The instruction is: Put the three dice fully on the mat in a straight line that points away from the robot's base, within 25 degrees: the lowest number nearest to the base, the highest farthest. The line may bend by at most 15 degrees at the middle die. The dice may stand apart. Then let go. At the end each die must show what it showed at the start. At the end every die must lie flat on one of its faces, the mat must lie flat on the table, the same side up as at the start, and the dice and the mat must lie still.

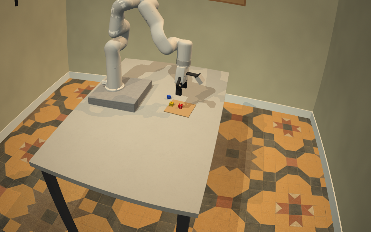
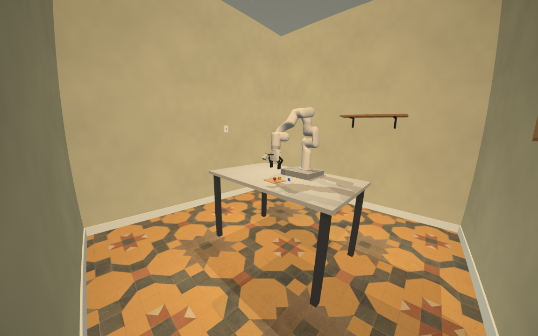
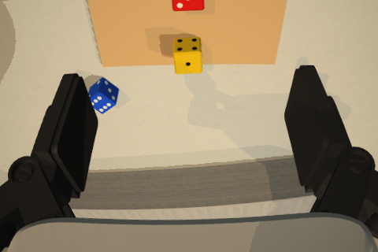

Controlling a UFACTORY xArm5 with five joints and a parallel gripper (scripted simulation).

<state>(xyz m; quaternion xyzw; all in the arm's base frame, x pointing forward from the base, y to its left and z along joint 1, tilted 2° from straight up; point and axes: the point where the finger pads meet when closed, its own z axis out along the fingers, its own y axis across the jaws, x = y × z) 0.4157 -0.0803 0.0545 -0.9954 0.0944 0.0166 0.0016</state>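
The blue die lies 110 mm below my hand, 90 mm to the left of it and 80 mm behind it. Also, from my hand: red die (100 mm below); yellow die (100 mm below, 50 mm behind, 10 mm to the left); mat (110 mm below).
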